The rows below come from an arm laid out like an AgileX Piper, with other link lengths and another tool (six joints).
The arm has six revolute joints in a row. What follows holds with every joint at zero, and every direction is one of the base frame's. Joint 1 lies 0.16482 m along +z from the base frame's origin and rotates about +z. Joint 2 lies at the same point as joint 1 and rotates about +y. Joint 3 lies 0.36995 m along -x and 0.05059 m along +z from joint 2 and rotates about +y. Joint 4 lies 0.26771 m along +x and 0.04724 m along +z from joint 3 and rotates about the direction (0.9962, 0, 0.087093). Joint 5 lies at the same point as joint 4 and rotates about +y. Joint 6 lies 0.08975 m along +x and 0.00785 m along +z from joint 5 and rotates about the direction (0.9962, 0, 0.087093). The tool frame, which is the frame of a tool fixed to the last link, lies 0.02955 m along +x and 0.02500 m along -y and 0.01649 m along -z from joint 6; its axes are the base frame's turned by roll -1.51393, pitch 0.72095 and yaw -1.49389 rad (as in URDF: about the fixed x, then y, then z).
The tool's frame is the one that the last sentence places.
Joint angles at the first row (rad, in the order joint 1, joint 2, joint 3, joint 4, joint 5, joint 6):
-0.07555, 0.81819, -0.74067, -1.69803, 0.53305, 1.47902
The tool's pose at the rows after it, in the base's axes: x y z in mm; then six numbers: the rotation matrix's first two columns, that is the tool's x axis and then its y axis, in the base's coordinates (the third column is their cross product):
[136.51 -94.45 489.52 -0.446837 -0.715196 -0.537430 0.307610 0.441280 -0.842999]
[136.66 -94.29 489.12 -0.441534 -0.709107 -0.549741 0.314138 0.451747 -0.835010]
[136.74 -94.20 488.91 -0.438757 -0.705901 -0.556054 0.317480 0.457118 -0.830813]
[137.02 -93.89 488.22 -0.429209 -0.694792 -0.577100 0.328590 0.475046 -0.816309]
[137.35 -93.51 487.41 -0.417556 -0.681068 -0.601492 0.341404 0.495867 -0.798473]
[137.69 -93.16 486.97 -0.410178 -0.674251 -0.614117 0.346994 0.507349 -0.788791]
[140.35 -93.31 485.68 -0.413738 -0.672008 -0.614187 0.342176 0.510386 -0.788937]
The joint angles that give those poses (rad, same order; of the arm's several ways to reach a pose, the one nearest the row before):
-0.07548, 0.81818, -0.74066, -1.69802, 0.53269, 1.52042
-0.07560, 0.81818, -0.74067, -1.69802, 0.53257, 1.53514
-0.07556, 0.81818, -0.74067, -1.69803, 0.53261, 1.54276
-0.07547, 0.81821, -0.74068, -1.69802, 0.53270, 1.56839
-0.07550, 0.81819, -0.74066, -1.69803, 0.53267, 1.59872
-0.07560, 0.81820, -0.74066, -1.69807, 0.53081, 1.61485
-0.07552, 0.82639, -0.74067, -1.69802, 0.53097, 1.61863

